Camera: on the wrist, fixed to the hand. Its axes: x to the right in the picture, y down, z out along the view.
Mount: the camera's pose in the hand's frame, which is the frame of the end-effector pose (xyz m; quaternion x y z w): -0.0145 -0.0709 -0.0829 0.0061 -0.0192 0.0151 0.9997
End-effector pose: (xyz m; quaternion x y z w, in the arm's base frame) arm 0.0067 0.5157 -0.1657 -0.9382 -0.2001 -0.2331 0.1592
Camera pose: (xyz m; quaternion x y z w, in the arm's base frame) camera -0.0679 0.5405 -0.0887 -0.9445 -0.1904 -0.2114 0.1646
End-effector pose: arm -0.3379 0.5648 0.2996 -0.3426 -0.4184 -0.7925 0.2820
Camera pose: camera -0.4066 0.5309 0.2206 -0.3623 -0.4233 -0.7789 0.2879
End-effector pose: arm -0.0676 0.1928 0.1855 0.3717 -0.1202 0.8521 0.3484
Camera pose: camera -0.0578 0.2756 0.1137 0.3882 -0.1273 0.8507 0.3308
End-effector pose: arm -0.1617 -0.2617 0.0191 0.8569 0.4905 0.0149 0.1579
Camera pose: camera -0.2434 -0.2195 0.0795 0.8653 0.4745 -0.0022 0.1618
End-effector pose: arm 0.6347 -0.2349 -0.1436 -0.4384 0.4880 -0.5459 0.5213
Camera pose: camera 0.5439 -0.2156 -0.0845 -0.4382 0.4811 -0.5324 0.5414
